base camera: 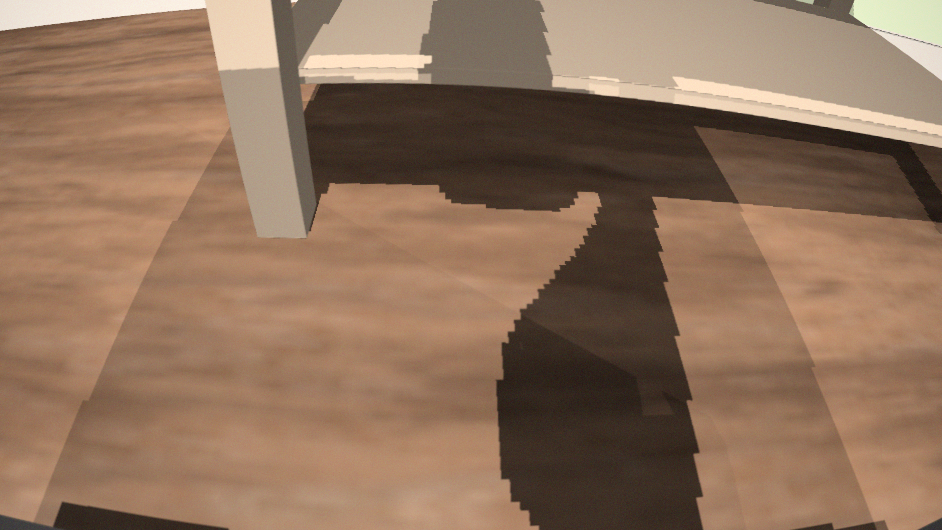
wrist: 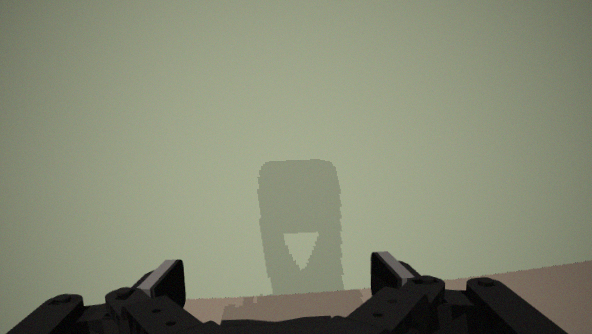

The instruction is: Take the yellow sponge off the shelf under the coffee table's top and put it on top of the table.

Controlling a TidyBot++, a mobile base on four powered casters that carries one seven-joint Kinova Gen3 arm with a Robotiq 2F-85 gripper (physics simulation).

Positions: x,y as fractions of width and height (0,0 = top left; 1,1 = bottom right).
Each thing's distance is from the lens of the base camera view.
coffee table (base camera: 0.88,0.13): 73 cm
